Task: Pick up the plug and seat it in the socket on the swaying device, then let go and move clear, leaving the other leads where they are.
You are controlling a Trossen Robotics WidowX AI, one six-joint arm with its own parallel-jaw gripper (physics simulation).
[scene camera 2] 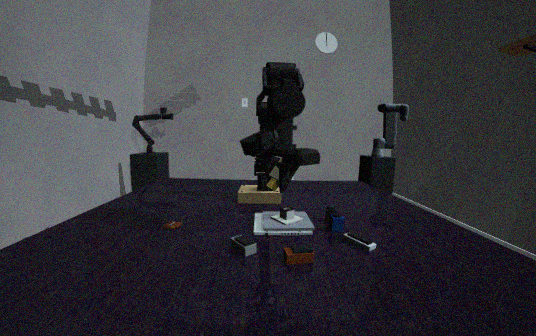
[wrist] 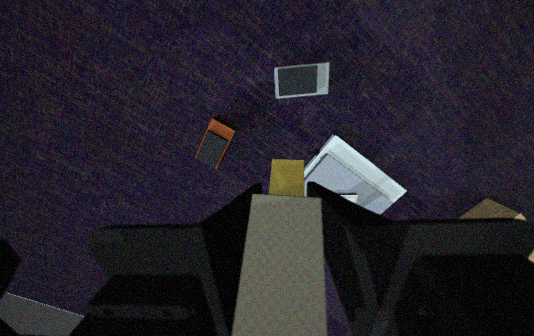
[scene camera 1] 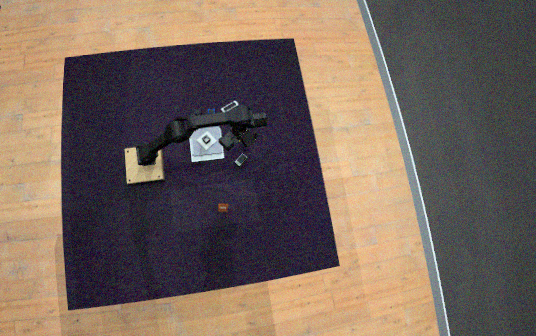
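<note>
My gripper is shut on the plug, a long beige block with a yellow tip. The gripper is raised above the mat, behind the device in scene camera 2 and to its right in scene camera 1. The device is a flat grey and white slab. On it a white tilted plate carries a small dark-topped socket block. In the wrist view the fingers hide the socket.
Around the device lie a grey block, an orange block, a white one, a blue one and a small orange piece. The arm's wooden base stands behind.
</note>
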